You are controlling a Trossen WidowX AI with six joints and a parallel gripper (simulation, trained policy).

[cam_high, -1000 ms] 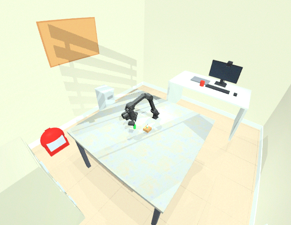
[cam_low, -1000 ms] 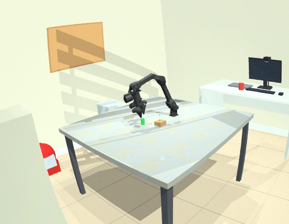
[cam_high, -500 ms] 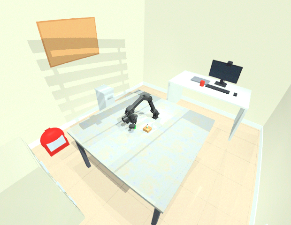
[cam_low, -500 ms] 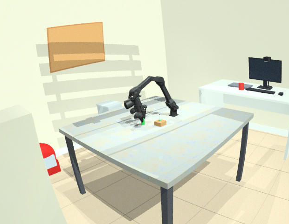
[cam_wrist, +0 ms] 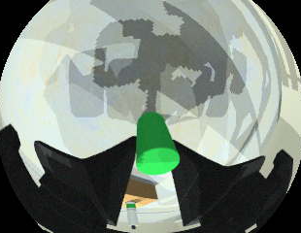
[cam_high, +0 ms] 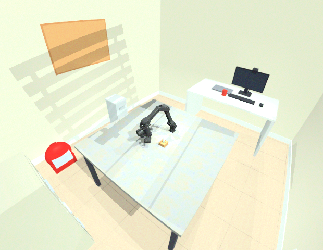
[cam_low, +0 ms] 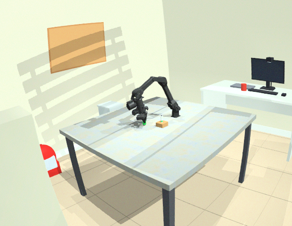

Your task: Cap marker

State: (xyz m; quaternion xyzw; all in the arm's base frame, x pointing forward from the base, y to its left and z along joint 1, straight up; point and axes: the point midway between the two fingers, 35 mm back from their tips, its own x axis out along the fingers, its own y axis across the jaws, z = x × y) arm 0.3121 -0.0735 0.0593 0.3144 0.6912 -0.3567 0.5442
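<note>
Right now the white marker is 130 mm to the left of my gripper tip, 60 mm behind it and 40 mm above it. Round my gripper tip: tan holder block: 130 mm to the left, 60 mm behind, 10 mm below; then green cap: 10 mm to the right, 10 mm ahead, 10 mm above.
</note>
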